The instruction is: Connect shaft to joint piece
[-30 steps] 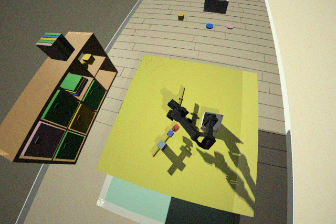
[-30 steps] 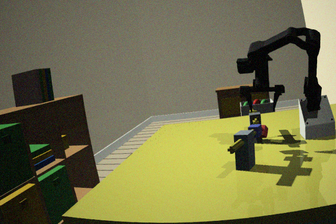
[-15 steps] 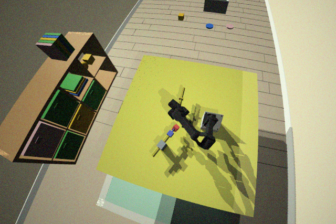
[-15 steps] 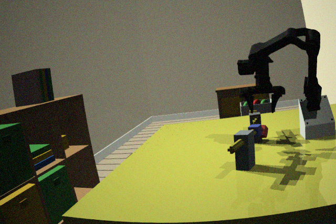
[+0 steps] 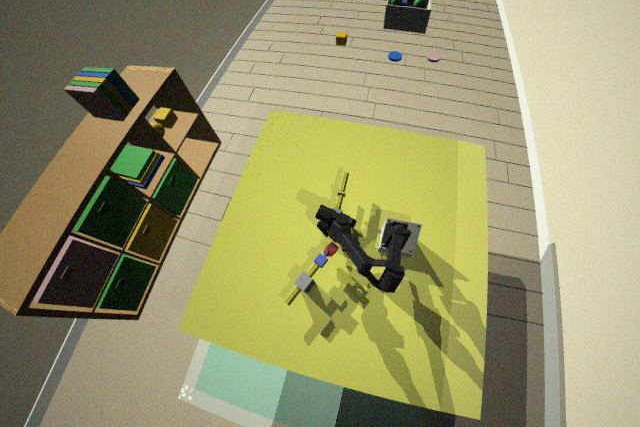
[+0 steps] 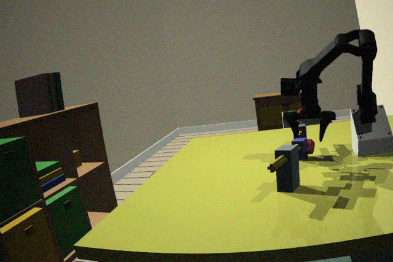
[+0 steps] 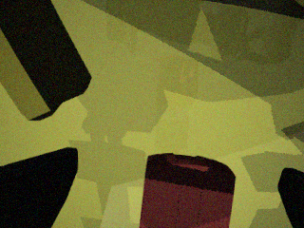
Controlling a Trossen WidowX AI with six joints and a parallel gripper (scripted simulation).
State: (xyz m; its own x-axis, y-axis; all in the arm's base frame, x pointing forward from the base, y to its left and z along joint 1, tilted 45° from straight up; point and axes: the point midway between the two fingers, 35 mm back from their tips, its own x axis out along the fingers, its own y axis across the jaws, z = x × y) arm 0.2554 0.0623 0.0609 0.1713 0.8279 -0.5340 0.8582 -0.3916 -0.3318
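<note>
My gripper tip is now 10 mm short of the red joint piece, 30 mm to the right of it and 10 mm above it.
</note>
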